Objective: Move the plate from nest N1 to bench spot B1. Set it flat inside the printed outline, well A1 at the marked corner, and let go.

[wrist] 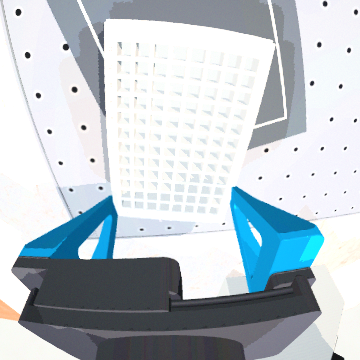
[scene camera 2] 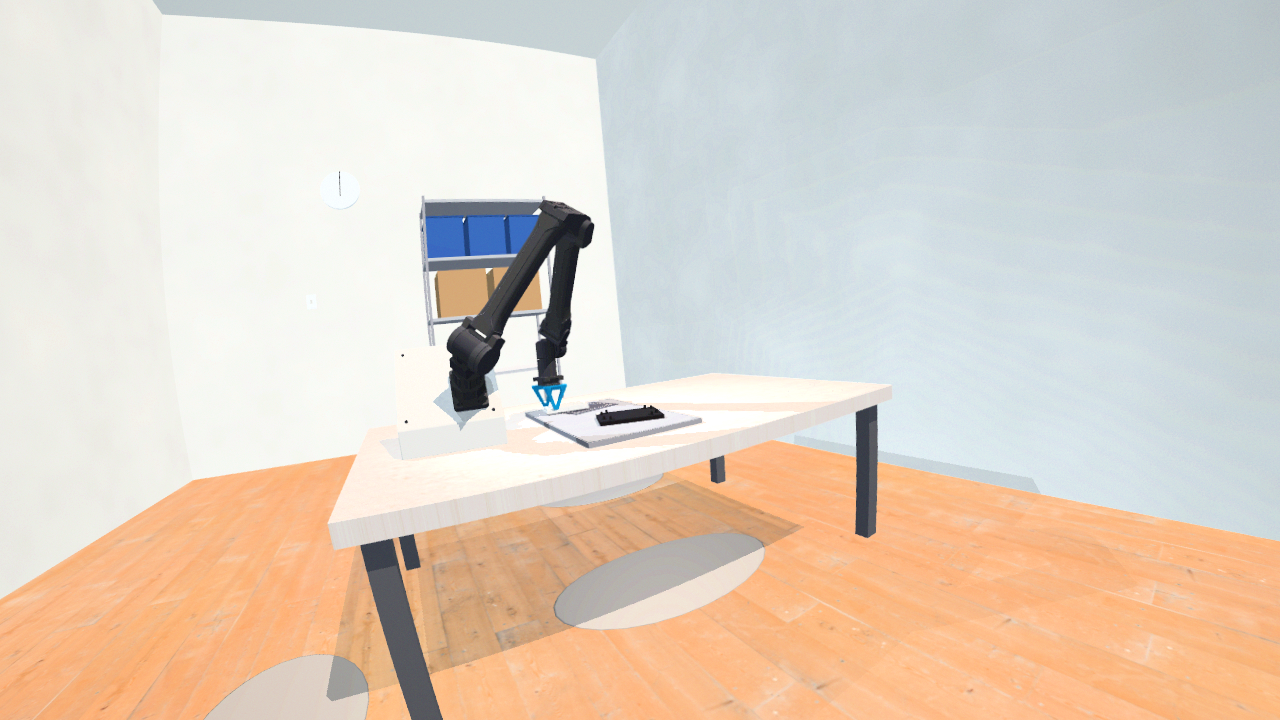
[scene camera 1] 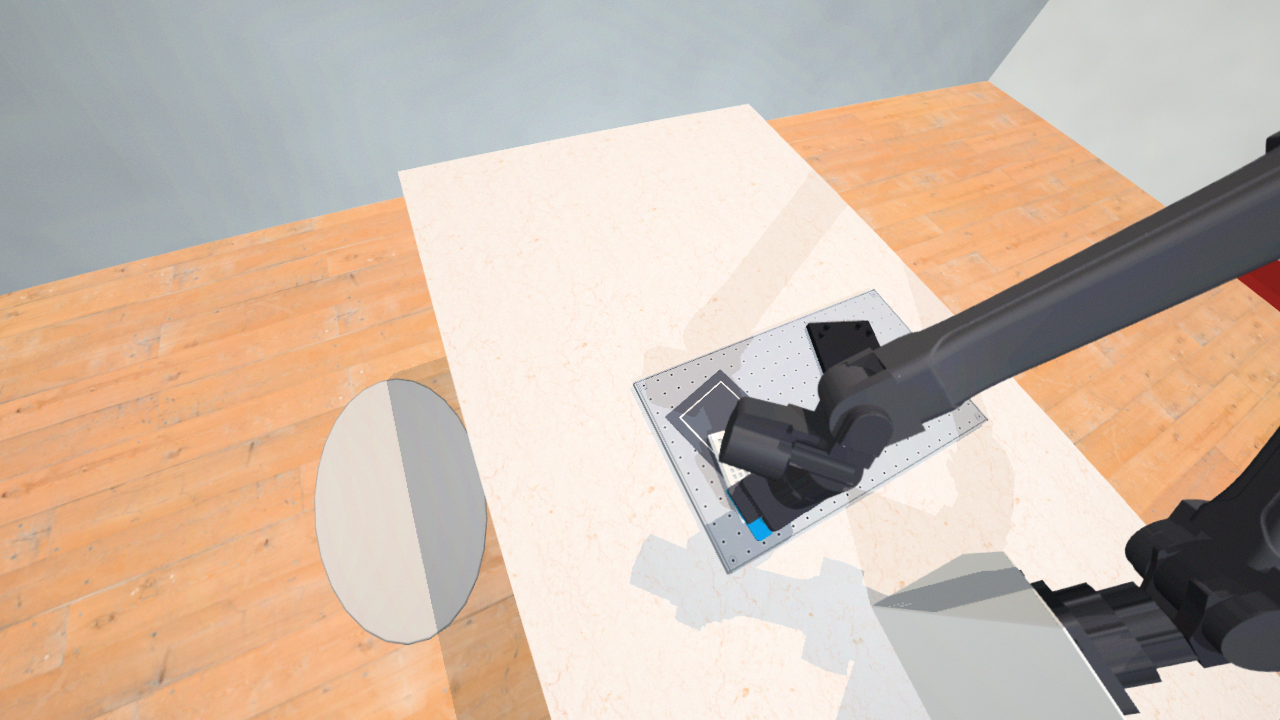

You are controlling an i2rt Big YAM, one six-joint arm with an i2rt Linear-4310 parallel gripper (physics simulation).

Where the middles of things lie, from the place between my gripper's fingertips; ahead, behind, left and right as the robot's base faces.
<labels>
I see the white well plate point(wrist: 181, 100) 40 mm ahead of my hand. The rest, counted from my hand: black flat block point(scene camera 1: 842, 340) (140 mm ahead, 260 mm to the right, 10 mm below).
</labels>
